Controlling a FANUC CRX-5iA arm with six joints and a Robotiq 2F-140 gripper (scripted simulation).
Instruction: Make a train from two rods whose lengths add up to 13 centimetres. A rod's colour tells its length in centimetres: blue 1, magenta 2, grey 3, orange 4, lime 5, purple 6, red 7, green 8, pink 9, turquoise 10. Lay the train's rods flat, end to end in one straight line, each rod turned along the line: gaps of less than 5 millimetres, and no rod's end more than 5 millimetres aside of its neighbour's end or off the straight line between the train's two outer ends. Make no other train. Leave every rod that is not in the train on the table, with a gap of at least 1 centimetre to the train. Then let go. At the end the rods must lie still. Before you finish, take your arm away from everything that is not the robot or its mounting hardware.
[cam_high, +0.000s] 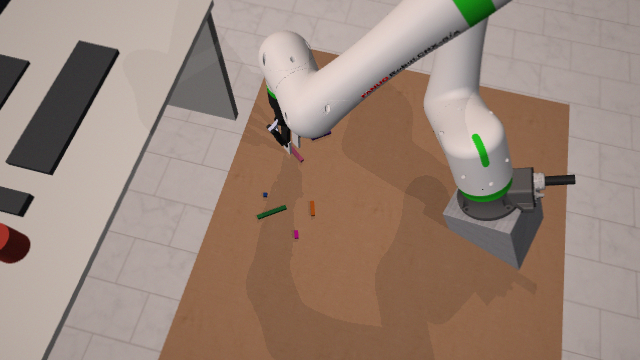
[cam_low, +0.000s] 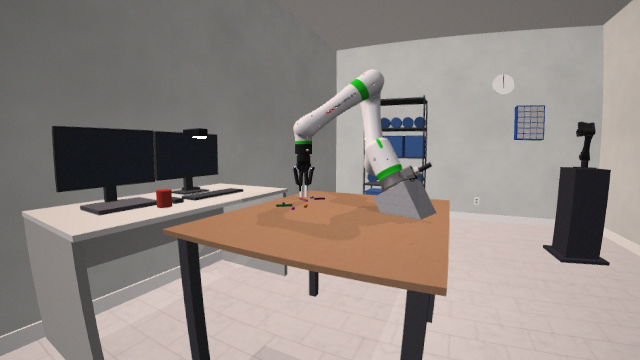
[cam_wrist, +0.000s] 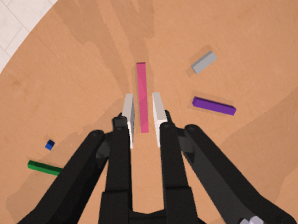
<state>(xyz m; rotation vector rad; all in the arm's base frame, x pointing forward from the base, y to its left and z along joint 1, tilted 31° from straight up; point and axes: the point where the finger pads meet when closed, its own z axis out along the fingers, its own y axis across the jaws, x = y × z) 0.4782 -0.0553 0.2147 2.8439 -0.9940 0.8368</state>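
Now: hand 50 mm above the pink rod. Also, from my hand: grey rod 80 mm to the right, 50 mm below, 20 mm behind; then tiny blue rod 150 mm to the left, 50 mm below, 50 mm ahead; then purple rod 70 mm behind, 60 mm to the right, 50 mm below.
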